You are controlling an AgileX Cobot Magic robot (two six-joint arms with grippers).
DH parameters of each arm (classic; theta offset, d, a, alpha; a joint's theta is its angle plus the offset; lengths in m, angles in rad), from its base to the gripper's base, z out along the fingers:
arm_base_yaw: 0 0.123 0 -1.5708
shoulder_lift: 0.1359 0 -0.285 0
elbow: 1.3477 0 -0.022 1.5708
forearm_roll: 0 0.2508 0 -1.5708
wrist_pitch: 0 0 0.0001 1.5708
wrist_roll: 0 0.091 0 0
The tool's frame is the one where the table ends.
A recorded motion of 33 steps. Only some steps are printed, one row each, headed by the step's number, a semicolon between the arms.
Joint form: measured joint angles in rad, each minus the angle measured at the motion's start. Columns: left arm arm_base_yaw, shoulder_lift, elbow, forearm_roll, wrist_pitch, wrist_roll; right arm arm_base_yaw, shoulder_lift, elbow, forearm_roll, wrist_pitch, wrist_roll.
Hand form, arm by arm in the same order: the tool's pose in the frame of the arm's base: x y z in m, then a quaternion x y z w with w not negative. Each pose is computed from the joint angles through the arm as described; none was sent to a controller.
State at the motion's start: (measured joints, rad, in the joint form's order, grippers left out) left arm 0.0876 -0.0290 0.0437 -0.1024 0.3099 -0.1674; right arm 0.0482 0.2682 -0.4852 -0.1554 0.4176 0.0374
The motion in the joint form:
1: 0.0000 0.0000 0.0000 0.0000 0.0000 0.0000; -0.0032 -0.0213 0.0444 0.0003 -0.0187 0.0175
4: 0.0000 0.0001 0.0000 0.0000 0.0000 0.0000; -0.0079 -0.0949 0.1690 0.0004 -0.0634 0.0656
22: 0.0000 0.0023 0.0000 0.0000 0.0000 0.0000; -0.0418 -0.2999 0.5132 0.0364 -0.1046 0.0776
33: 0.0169 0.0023 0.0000 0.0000 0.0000 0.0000; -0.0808 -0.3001 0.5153 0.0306 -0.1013 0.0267
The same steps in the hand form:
1: 0.0536 0.0019 0.1722 -0.12822 0.77483 -0.06701 0.61540; 0.0609 -0.0027 0.3098 -0.02969 0.74542 -0.03676 0.66492
4: 0.0536 0.0019 0.1722 -0.12822 0.77486 -0.06701 0.61536; 0.0580 -0.0026 0.2774 -0.01322 0.74813 -0.02078 0.66310
22: 0.0537 0.0019 0.1720 -0.12835 0.77552 -0.06694 0.61450; 0.0531 -0.0030 0.1774 0.00961 0.78036 -0.01173 0.62514
33: 0.0537 0.0028 0.1720 -0.13490 0.77441 -0.06175 0.61504; 0.0529 -0.0053 0.1764 0.00348 0.78196 -0.04228 0.62189

